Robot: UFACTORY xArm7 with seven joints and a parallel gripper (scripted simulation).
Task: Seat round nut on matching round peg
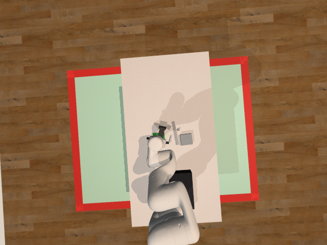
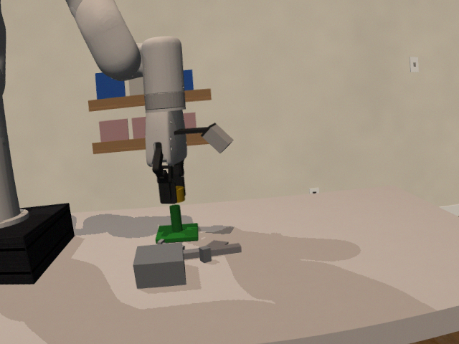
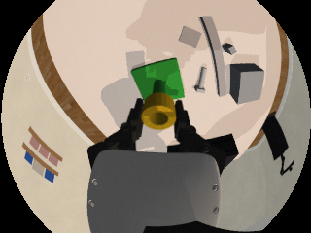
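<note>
My gripper is now 10 mm short of the thin grey handle, 120 mm to the left of it and 90 mm above it. Also, from my hand: small grey piece 30 mm ahead, 140 mm to the right, 80 mm below; then grey block 50 mm behind, 180 mm to the right, 70 mm below.
</note>
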